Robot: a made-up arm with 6 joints.
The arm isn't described. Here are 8 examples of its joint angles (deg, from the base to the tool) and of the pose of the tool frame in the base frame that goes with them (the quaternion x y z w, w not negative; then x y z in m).
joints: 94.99 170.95 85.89 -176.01 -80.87 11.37
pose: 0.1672 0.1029 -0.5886 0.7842 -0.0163 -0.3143 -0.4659
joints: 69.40 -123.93 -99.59 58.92 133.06 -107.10
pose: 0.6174 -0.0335 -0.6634 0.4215 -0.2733 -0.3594 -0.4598
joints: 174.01 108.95 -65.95 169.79 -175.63 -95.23
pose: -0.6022 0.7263 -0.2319 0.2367 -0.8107 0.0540 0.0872
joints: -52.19 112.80 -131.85 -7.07 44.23 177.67
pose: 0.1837 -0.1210 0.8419 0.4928 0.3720 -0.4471 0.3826
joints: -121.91 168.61 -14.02 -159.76 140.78 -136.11
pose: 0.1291 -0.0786 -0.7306 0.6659 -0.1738 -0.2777 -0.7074
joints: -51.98 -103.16 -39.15 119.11 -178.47 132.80
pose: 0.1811 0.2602 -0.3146 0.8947 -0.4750 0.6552 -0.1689
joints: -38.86 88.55 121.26 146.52 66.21 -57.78
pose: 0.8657 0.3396 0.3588 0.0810 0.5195 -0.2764 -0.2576
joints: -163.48 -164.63 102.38 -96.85 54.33 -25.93
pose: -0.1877 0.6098 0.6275 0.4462 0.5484 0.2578 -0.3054
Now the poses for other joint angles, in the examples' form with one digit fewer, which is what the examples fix.
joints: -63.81 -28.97 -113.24 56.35 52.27 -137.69
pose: 0.000 0.779 0.602 0.175 -0.177 0.664 0.438
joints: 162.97 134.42 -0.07 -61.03 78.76 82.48
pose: -0.714 0.477 0.036 0.511 -0.670 0.309 -0.658
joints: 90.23 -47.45 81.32 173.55 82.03 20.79
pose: 0.362 0.193 -0.541 0.734 -0.048 -0.417 1.039
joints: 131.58 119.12 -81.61 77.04 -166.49 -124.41
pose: 0.181 0.915 -0.108 0.344 -0.485 0.550 0.004
